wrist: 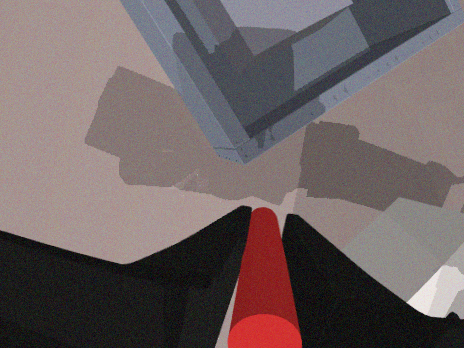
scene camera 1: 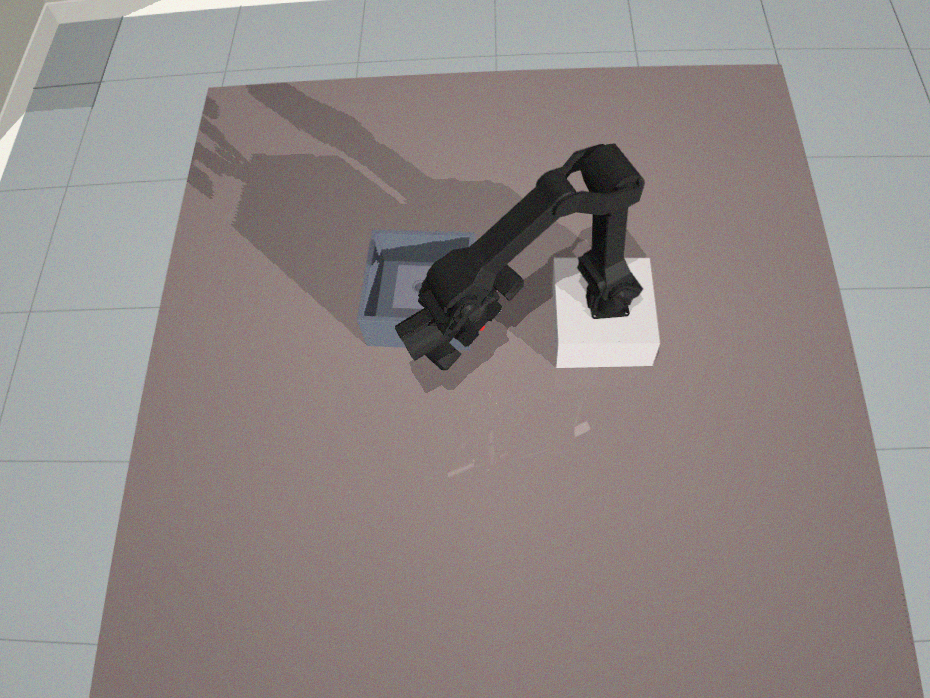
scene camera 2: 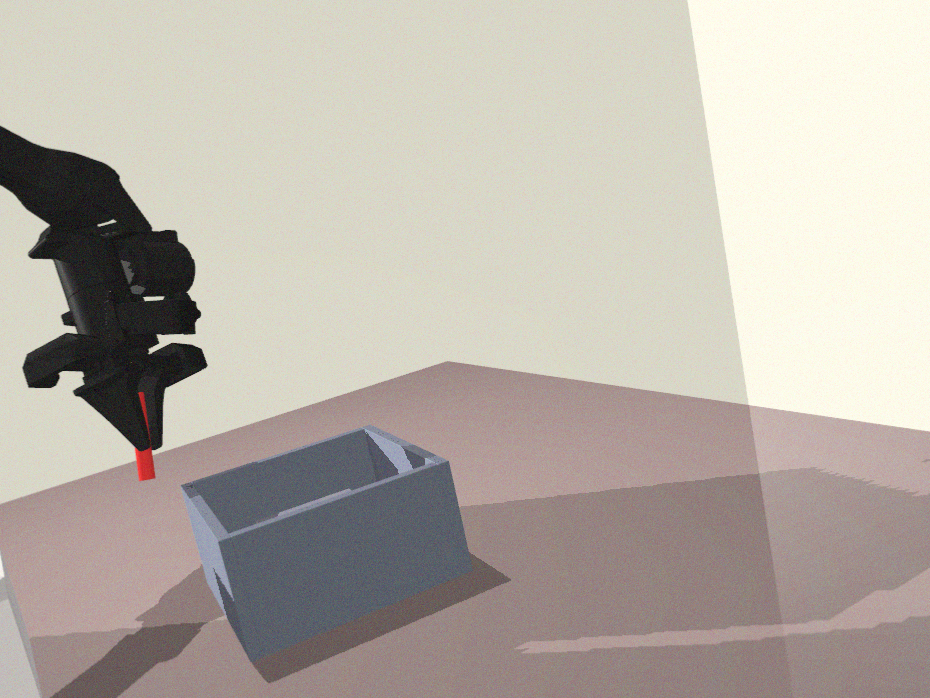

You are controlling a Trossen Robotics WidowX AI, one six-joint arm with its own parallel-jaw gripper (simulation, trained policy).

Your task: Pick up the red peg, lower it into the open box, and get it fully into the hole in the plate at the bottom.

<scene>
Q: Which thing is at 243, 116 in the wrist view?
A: A grey box.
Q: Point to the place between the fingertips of my gripper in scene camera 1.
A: At 473, 319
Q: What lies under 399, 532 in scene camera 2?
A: A grey box.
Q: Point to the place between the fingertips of my gripper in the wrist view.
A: At 267, 221
</scene>
